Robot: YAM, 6 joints.
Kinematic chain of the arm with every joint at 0, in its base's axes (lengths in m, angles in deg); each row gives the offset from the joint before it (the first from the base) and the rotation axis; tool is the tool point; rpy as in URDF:
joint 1: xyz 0 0 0.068 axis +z
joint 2: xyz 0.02 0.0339 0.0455 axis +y
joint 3: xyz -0.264 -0.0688 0 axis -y
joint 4: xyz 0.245 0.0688 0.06 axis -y
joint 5: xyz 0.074 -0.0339 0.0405 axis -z
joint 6: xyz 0.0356 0 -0.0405 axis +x
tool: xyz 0 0 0 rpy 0 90 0
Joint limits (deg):
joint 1: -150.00..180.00
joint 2: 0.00..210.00
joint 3: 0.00..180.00
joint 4: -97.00..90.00
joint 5: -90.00..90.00
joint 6: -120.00..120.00
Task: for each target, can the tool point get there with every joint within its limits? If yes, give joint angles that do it. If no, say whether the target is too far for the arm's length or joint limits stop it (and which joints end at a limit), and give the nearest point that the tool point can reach.
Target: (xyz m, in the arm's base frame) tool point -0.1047 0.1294 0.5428
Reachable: yes | joints -60.51 22.68 78.07 52.91 50.39 -59.80
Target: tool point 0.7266 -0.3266 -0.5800
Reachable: no: too far | nearest point 0.4573 -0.2055 -0.2775 | short by 0.423 m
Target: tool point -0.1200 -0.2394 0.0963
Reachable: yes | joints -120.85 100.84 43.48 -24.47 -33.67 10.44
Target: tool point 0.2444 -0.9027 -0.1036
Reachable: no: too far | nearest point 0.1644 -0.6071 -0.0310 | short by 0.315 m
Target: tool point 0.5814 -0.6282 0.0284
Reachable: no: too far | nearest point 0.4365 -0.4716 0.0501 | short by 0.214 m
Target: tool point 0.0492 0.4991 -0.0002
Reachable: yes | joints 81.39 159.11 88.00 73.75 -47.12 -25.67
